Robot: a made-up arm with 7 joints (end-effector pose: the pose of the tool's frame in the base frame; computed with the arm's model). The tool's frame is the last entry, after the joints.
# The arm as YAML. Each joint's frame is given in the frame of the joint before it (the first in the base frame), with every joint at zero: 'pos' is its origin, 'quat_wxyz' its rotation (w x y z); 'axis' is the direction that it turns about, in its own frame. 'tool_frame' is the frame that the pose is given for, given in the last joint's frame.
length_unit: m
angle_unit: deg
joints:
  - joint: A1
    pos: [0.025, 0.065, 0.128]
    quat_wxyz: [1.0, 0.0, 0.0, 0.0]
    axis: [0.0, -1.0, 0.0]
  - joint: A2
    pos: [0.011, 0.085, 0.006]
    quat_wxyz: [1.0, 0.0, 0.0, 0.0]
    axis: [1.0, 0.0, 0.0]
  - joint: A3
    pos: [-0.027, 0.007, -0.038]
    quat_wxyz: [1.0, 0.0, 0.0, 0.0]
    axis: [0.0, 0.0, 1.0]
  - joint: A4
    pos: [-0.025, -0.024, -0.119]
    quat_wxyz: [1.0, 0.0, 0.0, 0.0]
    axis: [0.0, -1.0, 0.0]
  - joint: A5
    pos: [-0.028, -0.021, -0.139]
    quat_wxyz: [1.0, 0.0, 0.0, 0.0]
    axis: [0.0, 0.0, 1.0]
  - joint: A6
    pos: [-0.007, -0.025, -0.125]
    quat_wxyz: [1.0, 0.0, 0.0, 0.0]
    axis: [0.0, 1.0, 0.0]
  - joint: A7
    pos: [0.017, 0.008, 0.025]
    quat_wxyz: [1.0, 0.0, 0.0, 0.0]
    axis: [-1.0, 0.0, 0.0]
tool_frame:
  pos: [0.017, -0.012, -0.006]
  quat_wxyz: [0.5, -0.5, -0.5, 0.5]
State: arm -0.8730 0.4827 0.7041 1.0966 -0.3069 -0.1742 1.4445
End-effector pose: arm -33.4 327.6 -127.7 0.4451 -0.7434 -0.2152 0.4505
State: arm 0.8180 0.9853 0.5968 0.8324 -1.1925 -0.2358 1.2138
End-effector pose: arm 231.0 439.2 91.5 0.6431 -0.5371 -0.5437 -0.0489
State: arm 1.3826 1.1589 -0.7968 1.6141 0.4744 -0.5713 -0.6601
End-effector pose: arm 260.8 215.1 173.4 0.3426 0.4367 0.5770 0.5991
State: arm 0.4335 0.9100 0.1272 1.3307 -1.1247 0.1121 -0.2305
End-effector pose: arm 288.2 322.4 41.3 0.5245 -0.1209 -0.5939 -0.5980
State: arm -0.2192 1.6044 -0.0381 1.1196 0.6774 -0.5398 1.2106
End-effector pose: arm 159.8 410.5 49.2 0.4675 -0.8586 -0.1755 -0.1158
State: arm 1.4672 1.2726 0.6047 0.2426 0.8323 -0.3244 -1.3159
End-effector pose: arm 144.3 523.0 146.6 0.5894 -0.4452 0.6136 -0.2791
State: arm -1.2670 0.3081 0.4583 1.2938 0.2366 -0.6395 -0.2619
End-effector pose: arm -114.0 249.7 -112.9 0.4149 -0.4317 -0.7989 0.0562
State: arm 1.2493 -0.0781 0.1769 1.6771 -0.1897 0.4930 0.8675
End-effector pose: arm 207.0 107.5 300.7 0.1708 0.8154 0.4130 0.3681
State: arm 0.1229 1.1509 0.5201 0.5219 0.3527 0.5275 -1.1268
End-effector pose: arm 148.9 513.9 7.0 0.3618 0.3520 -0.8622 0.0426
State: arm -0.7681 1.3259 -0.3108 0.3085 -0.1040 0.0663 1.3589
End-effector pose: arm -83.5 497.7 11.2 0.7083 -0.2703 -0.0433 0.6506
